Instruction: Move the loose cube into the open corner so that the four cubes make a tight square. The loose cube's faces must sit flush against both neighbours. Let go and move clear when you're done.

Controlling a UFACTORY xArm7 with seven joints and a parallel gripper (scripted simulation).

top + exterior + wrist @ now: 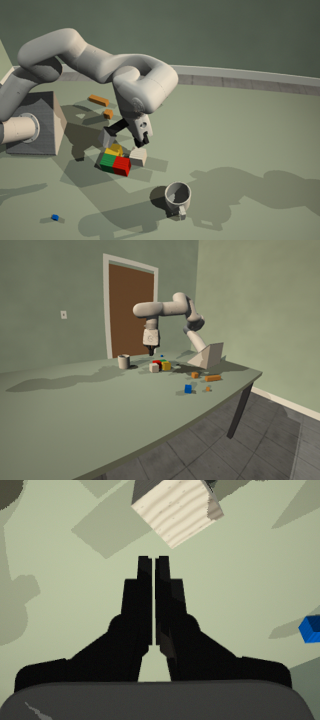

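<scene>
My gripper is now 110 mm above the beige cube, 20 mm past it and 10 mm to the right of it. Also, from my hand: long orange block 320 mm to the left, 240 mm behind, 120 mm below; red cube 110 mm below, 70 mm behind, 30 mm to the right; yellow cube 110 mm below, 110 mm behind, 20 mm to the left.
</scene>
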